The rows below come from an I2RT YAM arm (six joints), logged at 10 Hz.
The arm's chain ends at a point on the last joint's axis. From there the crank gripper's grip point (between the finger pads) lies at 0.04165 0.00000 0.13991 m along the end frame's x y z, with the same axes.
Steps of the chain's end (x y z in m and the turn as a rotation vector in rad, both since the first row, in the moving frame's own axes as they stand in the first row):
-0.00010 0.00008 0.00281 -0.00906 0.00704 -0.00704
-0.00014 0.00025 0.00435 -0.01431 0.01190 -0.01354
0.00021 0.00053 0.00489 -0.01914 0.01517 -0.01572
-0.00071 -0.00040 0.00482 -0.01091 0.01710 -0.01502
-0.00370 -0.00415 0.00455 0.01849 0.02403 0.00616
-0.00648 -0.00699 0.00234 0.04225 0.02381 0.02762
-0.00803 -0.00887 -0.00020 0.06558 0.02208 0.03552
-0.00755 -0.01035 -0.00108 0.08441 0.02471 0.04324
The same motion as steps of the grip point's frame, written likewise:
0.00089 0.00105 0.00251 -0.00906 0.00704 -0.00704
0.00153 0.00167 0.00383 -0.01431 0.01190 -0.01354
0.00234 0.00253 0.00422 -0.01914 0.01517 -0.01572
0.00168 0.00048 0.00408 -0.01091 0.01710 -0.01502
-0.00034 -0.00646 0.00349 0.01849 0.02403 0.00616
-0.00310 -0.01168 0.00121 0.04225 0.02381 0.02762
-0.00482 -0.01647 -0.00141 0.06558 0.02208 0.03552
-0.00389 -0.02022 -0.00257 0.08441 0.02471 0.04324

